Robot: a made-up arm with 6 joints.
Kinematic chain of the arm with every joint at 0, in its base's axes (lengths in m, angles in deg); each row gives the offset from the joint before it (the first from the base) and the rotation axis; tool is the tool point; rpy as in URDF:
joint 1: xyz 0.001 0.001 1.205 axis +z
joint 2: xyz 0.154 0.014 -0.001 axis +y
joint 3: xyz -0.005 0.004 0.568 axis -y
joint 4: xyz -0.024 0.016 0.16 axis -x
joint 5: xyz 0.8 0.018 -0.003 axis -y
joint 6: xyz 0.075 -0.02 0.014 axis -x
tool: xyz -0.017 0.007 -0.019 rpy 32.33 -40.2 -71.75
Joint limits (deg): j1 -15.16..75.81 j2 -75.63..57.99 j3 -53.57..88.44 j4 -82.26..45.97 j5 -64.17..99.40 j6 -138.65..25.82
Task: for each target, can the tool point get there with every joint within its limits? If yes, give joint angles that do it. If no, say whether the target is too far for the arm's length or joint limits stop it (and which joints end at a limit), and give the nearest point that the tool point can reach.
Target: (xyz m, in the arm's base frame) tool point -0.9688 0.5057 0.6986
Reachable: no: joint limits stop it (at a limit: joint 1, joint 2, joint 3, joint 6) | nearest point -1.1208 0.3580 1.3385 | short by 0.674 m
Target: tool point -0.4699 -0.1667 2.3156
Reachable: yes | joints 25.36 -58.18 28.58 0.17 39.70 -97.23
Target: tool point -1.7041 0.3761 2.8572
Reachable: no: too far | nearest point -0.9001 0.1992 2.1409 | short by 1.091 m
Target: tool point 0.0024 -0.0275 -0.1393
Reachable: no: joint limits stop it (at a limit: joint 1, joint 2, joint 3, joint 4, joint 6) | nearest point 0.4536 -0.0915 0.6718 | short by 0.930 m
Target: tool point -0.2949 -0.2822 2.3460
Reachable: yes | joints 48.19 -58.20 25.34 -53.28 15.27 -9.53
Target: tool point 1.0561 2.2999 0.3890
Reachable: no: too far | nearest point 0.5736 1.2486 1.0724 | short by 1.344 m
